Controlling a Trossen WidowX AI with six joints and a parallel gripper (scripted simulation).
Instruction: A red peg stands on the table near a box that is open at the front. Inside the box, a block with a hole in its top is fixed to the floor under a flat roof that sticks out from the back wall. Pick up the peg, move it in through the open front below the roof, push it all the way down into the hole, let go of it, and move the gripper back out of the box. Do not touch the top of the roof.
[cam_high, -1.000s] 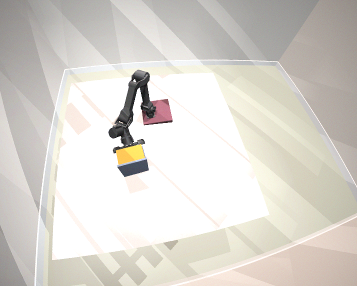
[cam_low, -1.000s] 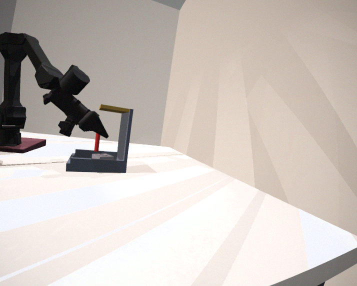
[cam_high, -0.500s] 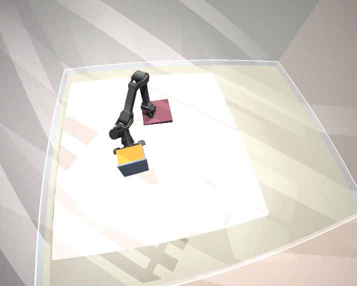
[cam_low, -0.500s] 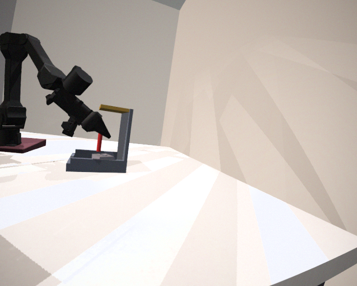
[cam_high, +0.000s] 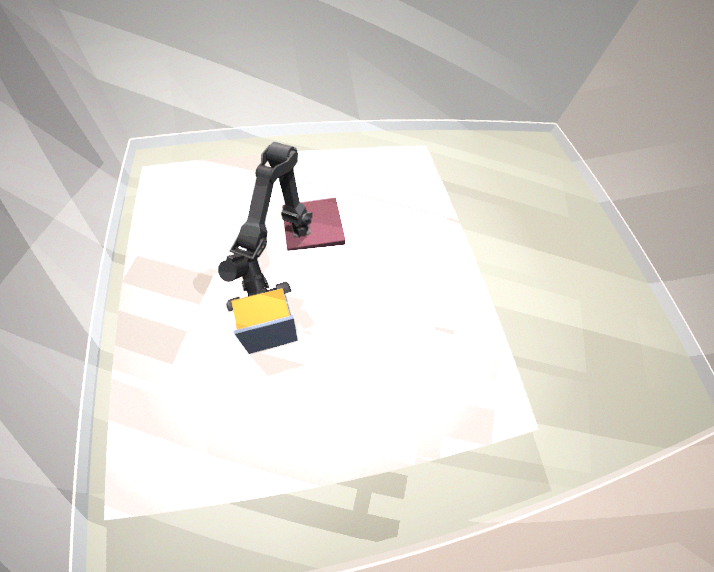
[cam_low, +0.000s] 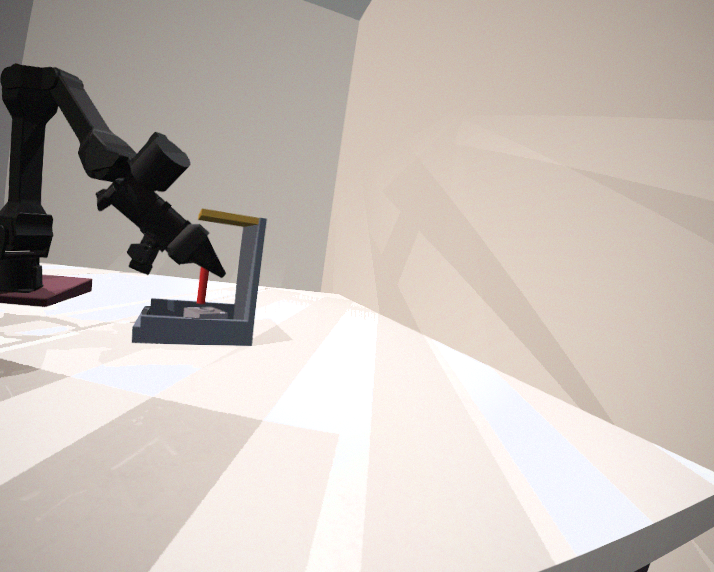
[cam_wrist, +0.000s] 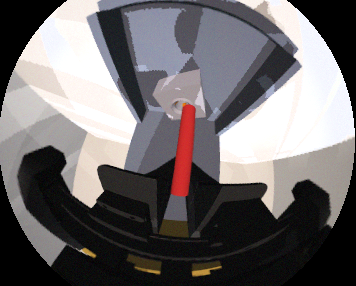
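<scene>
The box wall lies 4 cm ahead of my gripper tip and 1 cm above it. The rest, counted from my gripper tip: yellow roof 10 cm above, 1 cm to the right, 1 cm behind; then red peg 3 cm behind, 1 cm below.
</scene>
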